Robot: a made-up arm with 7 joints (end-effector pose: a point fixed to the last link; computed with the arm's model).
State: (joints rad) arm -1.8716 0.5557 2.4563 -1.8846 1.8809 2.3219 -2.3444
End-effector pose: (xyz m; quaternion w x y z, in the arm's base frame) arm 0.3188 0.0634 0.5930 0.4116 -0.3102 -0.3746 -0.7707
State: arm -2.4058 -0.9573 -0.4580 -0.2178 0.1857 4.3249 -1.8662
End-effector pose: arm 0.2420 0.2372 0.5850 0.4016 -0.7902 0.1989 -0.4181
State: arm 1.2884 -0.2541 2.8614 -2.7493 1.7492 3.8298 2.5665
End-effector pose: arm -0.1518 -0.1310 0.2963 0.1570 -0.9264 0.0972 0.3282
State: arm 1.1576 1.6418 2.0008 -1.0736 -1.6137 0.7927 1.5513
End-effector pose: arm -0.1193 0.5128 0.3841 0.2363 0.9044 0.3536 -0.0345
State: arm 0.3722 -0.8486 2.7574 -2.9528 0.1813 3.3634 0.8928
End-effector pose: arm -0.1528 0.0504 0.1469 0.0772 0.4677 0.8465 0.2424
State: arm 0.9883 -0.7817 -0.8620 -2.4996 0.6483 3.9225 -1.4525
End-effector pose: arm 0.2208 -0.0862 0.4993 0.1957 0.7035 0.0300 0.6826
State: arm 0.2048 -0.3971 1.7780 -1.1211 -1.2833 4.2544 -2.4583
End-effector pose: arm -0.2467 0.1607 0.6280 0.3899 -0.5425 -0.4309 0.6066
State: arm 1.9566 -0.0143 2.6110 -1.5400 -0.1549 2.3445 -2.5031
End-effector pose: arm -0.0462 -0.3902 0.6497 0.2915 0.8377 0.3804 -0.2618
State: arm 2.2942 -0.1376 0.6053 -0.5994 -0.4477 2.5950 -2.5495
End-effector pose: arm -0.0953 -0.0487 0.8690 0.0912 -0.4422 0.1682 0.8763
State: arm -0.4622 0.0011 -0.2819 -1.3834 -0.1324 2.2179 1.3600
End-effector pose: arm 0.2789 -0.2484 0.6981 0.0609 -0.4655 0.7849 -0.4044
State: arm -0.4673 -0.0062 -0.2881 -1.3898 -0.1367 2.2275 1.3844
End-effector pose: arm 0.2743 -0.2505 0.6992 0.0640 -0.4508 0.7910 -0.4087
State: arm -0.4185 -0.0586 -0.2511 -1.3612 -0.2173 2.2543 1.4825
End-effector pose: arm 0.2736 -0.2106 0.7268 0.0883 -0.4371 0.7695 -0.4571
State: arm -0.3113 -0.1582 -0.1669 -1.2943 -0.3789 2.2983 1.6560
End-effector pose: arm 0.2580 -0.1252 0.7763 0.1538 -0.4164 0.7112 -0.5452
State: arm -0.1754 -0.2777 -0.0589 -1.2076 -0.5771 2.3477 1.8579
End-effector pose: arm 0.2052 -0.0268 0.8231 0.2621 -0.3789 0.6243 -0.6309
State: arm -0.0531 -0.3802 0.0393 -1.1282 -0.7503 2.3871 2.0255
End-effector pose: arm 0.1320 0.0432 0.8490 0.3747 -0.3337 0.5373 -0.6779
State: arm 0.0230 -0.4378 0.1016 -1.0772 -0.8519 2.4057 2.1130
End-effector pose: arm 0.0796 0.0748 0.8573 0.4438 -0.3046 0.4814 -0.6917
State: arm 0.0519 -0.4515 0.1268 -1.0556 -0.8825 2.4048 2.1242
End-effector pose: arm 0.0620 0.0843 0.8591 0.4626 -0.3006 0.4618 -0.6945
